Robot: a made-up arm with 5 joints.
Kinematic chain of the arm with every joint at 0, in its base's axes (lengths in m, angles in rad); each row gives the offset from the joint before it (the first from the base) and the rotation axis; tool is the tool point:
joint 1: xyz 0 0 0.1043 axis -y
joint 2: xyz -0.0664 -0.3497 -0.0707 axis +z
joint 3: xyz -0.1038 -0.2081 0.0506 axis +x
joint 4: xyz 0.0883 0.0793 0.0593 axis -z
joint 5: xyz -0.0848 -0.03 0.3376 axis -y
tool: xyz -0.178 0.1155 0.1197
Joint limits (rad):
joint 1: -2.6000..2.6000
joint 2: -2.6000..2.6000
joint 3: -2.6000..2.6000
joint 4: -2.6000..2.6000
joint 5: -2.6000..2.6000
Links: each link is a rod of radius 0.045 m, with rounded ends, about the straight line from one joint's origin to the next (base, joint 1, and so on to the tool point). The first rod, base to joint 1, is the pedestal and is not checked.
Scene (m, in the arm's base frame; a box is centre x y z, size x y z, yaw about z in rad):
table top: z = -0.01
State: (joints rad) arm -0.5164 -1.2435 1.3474 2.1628 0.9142
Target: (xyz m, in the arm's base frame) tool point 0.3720 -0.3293 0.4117
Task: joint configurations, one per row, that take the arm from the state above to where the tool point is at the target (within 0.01 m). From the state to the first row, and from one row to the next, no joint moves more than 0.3 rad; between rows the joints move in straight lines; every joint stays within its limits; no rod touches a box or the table.
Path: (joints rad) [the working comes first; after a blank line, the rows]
Joints at the target: -1.1738 -1.5045 0.5832 1.2496 0.9227
Straight joint move there: clear.

1: -0.6808 -1.3088 1.1564 1.9345 0.9163
2: -0.8451 -1.3740 0.9653 1.7062 0.9184
3: -1.0095 -1.4393 0.7743 1.4779 0.9206
4: -1.1738 -1.5045 0.5832 1.2496 0.9227

